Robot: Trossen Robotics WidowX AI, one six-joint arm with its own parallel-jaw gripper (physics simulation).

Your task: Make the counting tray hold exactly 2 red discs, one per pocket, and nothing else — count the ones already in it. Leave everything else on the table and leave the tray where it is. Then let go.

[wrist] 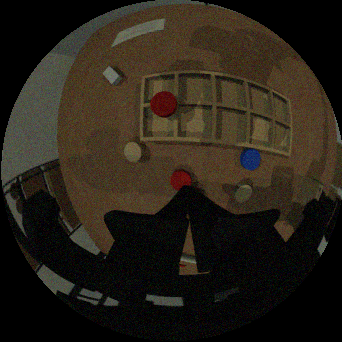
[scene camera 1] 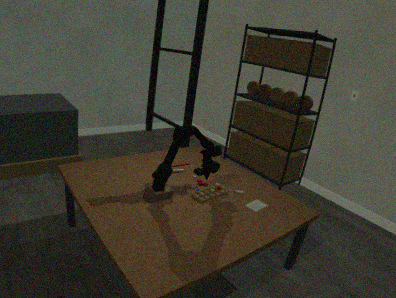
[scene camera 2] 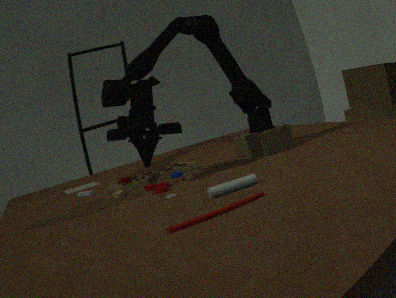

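The counting tray (scene camera 1: 202,200) (wrist: 214,110) has two rows of pockets. One red disc (scene camera 1: 219,188) (scene camera 2: 125,180) (wrist: 163,104) lies at its left end in the wrist view, across the divider between two end pockets. The other pockets in the wrist view hold no disc. Several red discs (scene camera 1: 201,183) (scene camera 2: 157,187) lie close together on the table beside the tray; in the wrist view one red disc (wrist: 181,179) shows just past the fingertips and the fingers hide the rest. My gripper (scene camera 1: 207,177) (scene camera 2: 147,165) (wrist: 185,188) is shut and empty, above the table near the tray.
A blue disc (scene camera 1: 198,190) (scene camera 2: 176,174) (wrist: 250,159) and two cream discs (wrist: 133,152) (wrist: 243,192) lie beside the tray. A pale block (scene camera 2: 85,193) (wrist: 112,75), a white sheet (scene camera 1: 256,205) (wrist: 140,32), a white cylinder (scene camera 2: 232,186) and a red rod (scene camera 2: 216,212) lie farther off.
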